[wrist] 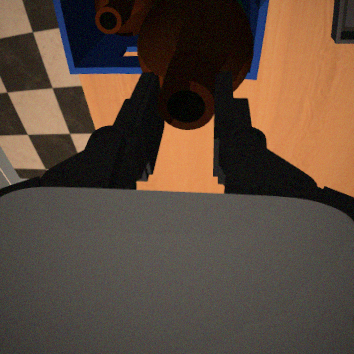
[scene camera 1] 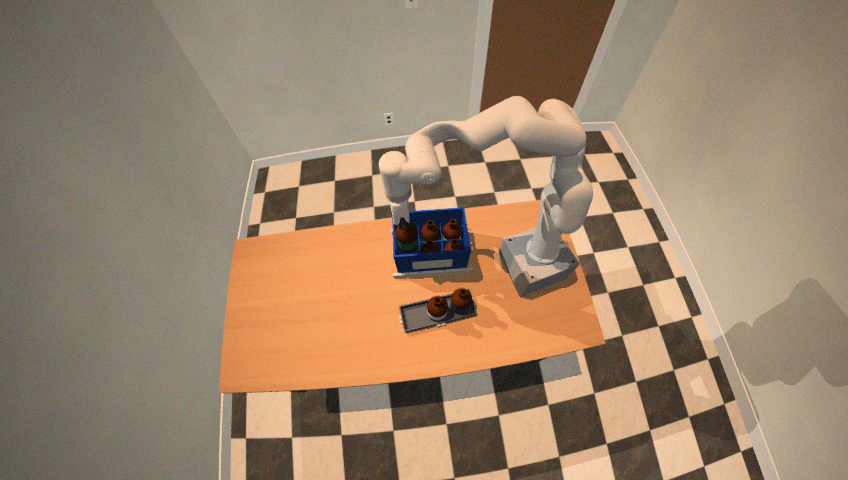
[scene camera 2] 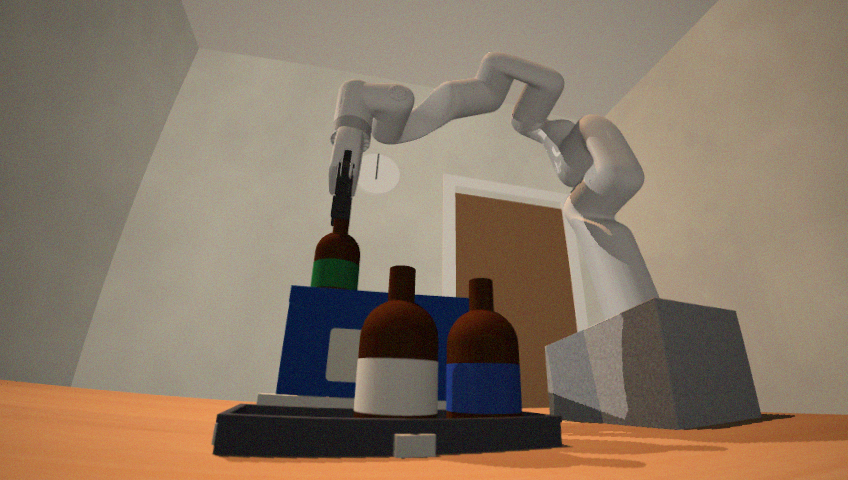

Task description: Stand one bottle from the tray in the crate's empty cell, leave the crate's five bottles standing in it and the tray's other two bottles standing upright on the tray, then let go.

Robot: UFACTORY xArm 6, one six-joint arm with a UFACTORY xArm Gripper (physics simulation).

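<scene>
Visible things: a pale strip (scene camera 2: 262, 398), a green-labelled brown bottle (scene camera 2: 336, 264), a white-labelled bottle (scene camera 2: 397, 371) and a blue-labelled bottle (scene camera 2: 483, 380). In the wrist view the blue-labelled bottle is out of frame. The gripper (scene camera 2: 339, 222) is visible in the wrist view too, the gripper (wrist: 187, 98).
</scene>
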